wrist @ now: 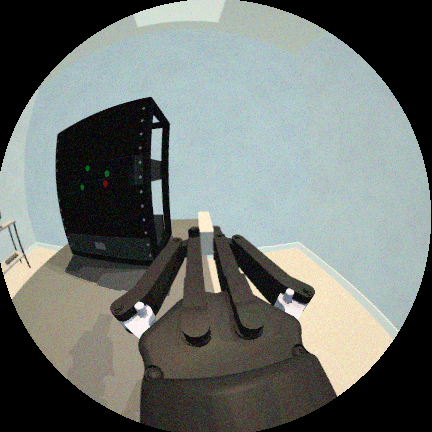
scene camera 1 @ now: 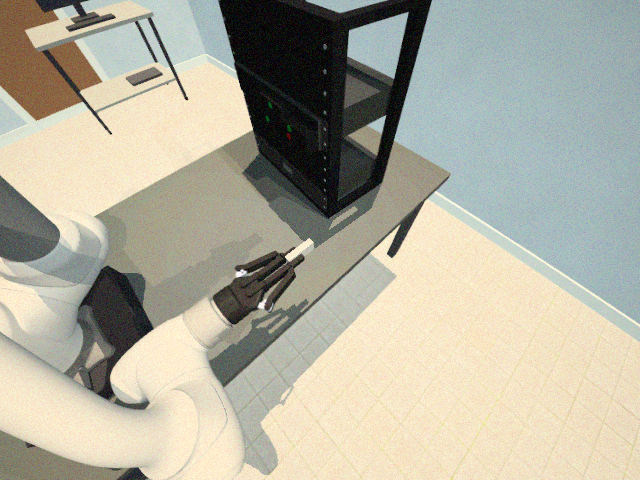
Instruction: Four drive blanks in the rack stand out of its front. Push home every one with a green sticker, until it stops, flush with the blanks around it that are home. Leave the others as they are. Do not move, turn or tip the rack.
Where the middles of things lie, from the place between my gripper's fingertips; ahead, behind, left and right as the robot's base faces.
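I find the black rack (scene camera 1: pixel 304 95) 4 cm above my hand at this moment, and it is 37 cm ahead of the hand and 37 cm to the left of it.
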